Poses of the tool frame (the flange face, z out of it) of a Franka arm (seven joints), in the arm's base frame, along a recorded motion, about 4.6 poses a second.
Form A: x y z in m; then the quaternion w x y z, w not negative.
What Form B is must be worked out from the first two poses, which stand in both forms.
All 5 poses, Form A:
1: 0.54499, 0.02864, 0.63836, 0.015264, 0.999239, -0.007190, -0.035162
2: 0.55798, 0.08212, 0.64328, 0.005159, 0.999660, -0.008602, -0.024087
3: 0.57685, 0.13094, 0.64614, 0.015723, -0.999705, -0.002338, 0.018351
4: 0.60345, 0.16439, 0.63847, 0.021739, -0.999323, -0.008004, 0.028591
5: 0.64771, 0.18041, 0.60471, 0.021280, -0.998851, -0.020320, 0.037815
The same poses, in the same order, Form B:
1:
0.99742, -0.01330, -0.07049, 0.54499
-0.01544, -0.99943, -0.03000, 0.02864
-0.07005, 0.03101, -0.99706, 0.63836
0, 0, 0, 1

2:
0.99869, -0.01695, -0.04825, 0.55798
-0.01745, -0.99980, -0.00990, 0.08212
-0.04807, 0.01073, -0.99879, 0.64328
0, 0, 0, 1

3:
0.99932, 0.00410, -0.03676, 0.57685
0.00525, -0.99949, 0.03135, 0.13094
-0.03662, -0.03152, -0.99883, 0.64614
0, 0, 0, 1

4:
0.99824, 0.01475, -0.05749, 0.60345
0.01724, -0.99893, 0.04299, 0.16439
-0.05680, -0.04391, -0.99742, 0.63847
0, 0, 0, 1

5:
0.99631, 0.03898, -0.07641, 0.64771
0.04220, -0.99827, 0.04097, 0.18041
-0.07468, -0.04405, -0.99623, 0.60471
0, 0, 0, 1

